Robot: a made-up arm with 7 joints. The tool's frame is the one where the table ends. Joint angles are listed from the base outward.
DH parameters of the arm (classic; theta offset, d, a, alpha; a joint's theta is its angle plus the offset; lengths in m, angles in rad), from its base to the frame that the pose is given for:
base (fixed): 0 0 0 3.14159
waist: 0 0.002 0.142 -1.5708
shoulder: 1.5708 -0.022 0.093 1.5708
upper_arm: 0 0.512 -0.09 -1.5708
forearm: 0 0.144 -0.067 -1.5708
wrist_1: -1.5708 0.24 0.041 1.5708
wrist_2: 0 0.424 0.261 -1.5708
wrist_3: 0 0.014 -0.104 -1.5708
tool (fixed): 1.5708 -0.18 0 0
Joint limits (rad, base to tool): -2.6..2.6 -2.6..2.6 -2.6..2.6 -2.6..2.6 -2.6..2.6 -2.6..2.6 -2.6..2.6
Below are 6 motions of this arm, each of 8 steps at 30 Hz.
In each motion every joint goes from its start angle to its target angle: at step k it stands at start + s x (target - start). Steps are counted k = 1, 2, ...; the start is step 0. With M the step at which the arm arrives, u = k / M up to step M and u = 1 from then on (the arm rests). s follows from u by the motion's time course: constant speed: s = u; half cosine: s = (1 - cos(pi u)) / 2; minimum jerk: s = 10 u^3 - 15 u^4 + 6 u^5.
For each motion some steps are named. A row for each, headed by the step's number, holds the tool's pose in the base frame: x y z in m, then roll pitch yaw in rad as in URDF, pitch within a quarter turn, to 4 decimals.
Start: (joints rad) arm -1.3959 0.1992 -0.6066 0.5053 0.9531 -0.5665 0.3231
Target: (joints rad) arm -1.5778 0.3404 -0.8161 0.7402 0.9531 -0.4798 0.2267
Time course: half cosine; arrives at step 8
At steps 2, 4, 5, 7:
2: 0.9092 0.4591 0.3722 -2.0295 -0.0848 1.7137
4: 0.8622 0.4991 0.4530 -2.1136 -0.1974 1.8334
5: 0.8341 0.5169 0.4962 -2.1633 -0.2530 1.9059
7: 0.7917 0.5370 0.5565 -2.2397 -0.3237 2.0177

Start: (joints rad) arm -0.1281 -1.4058 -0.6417 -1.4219 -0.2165 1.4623 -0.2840
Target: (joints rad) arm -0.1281 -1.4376 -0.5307 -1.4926 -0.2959 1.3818 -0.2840
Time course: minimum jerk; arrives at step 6
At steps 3, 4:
3: 0.3750 0.1400 0.1879 -2.5604 -0.2906 -1.0753
4: 0.3845 0.1514 0.1792 -2.5762 -0.3029 -1.1306

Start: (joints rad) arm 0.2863 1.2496 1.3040 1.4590 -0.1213 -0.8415 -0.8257
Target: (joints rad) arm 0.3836 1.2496 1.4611 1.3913 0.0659 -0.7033 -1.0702
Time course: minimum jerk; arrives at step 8
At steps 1, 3, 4, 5, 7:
1: 0.6946 0.1272 0.9196 -2.2995 -0.2727 -2.9348
3: 0.7080 0.1227 0.8963 -2.2794 -0.3132 -2.8784
4: 0.7179 0.1192 0.8756 -2.2646 -0.3457 -2.8279
5: 0.7265 0.1160 0.8546 -2.2521 -0.3756 -2.7759
7: 0.7346 0.1126 0.8299 -2.2404 -0.4066 -2.7143

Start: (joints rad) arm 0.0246 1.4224 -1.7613 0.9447 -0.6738 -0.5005 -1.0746
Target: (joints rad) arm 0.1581 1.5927 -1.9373 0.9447 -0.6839 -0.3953 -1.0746
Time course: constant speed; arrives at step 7
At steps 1, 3, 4, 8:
1: 0.0471 -0.5170 0.7582 -1.1117 -0.2138 0.8963
3: -0.0354 -0.5102 0.7546 -1.1569 -0.2623 0.8378
4: -0.0763 -0.5043 0.7511 -1.1794 -0.2872 0.8095
8: -0.1960 -0.4765 0.7341 -1.2469 -0.3647 0.7291

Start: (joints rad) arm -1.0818 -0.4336 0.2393 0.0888 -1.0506 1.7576 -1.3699
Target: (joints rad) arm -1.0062 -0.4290 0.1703 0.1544 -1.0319 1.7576 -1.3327
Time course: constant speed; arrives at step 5
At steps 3, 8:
3: -0.0875 0.3550 -0.3406 0.3838 0.9735 -1.5034
8: -0.0696 0.3557 -0.3594 0.4470 0.9751 -1.4597

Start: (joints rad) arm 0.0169 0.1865 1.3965 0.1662 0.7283 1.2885 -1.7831
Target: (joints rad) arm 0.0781 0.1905 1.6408 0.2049 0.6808 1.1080 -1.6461
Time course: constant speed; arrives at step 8
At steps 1, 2, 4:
1: 0.4239 0.3419 -0.2931 2.2662 0.6019 -1.2242
2: 0.4300 0.3545 -0.2843 2.2823 0.6238 -1.1945
4: 0.4426 0.3794 -0.2647 2.3207 0.6638 -1.1315

